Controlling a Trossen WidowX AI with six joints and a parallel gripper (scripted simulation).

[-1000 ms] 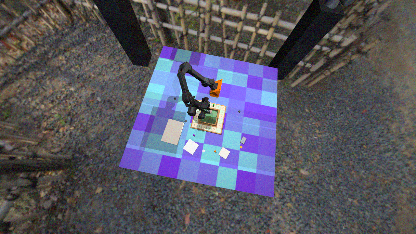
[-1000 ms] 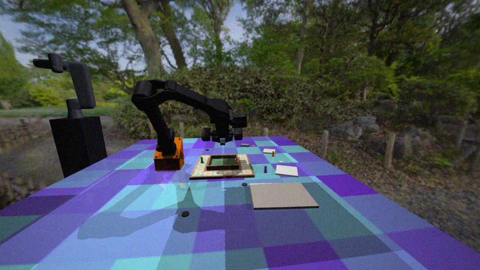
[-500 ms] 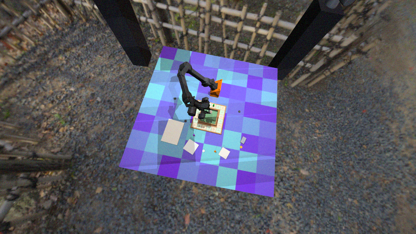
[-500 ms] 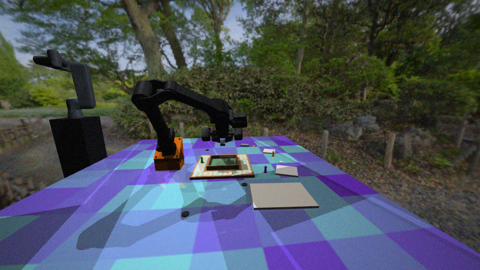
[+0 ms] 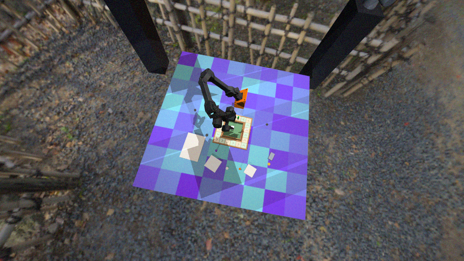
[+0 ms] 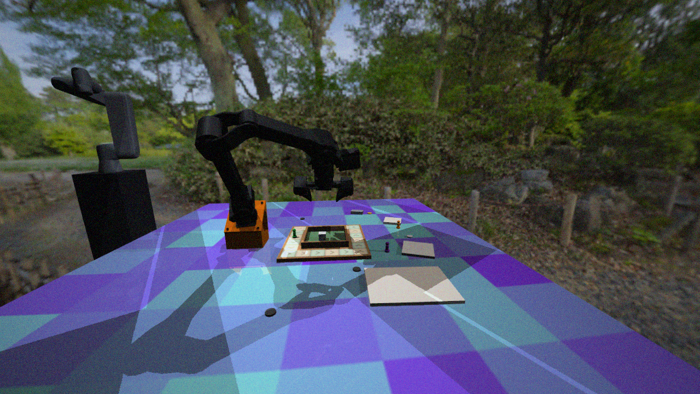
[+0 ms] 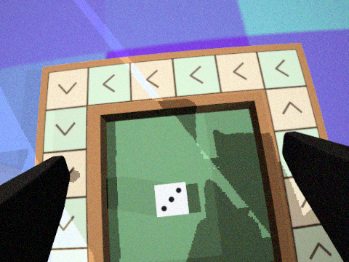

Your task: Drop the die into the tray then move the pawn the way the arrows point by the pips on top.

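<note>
Right now my gripper tip is 13 cm above the green pawn, 11 cm past it and 3 cm to the right of it. The rest, counted from my gripper tip: white die 13 cm below, 1 cm to the right, 1 cm behind; then purple pawn 20 cm ahead, 14 cm below, 12 cm to the right; then green dice tray 15 cm below.
</note>
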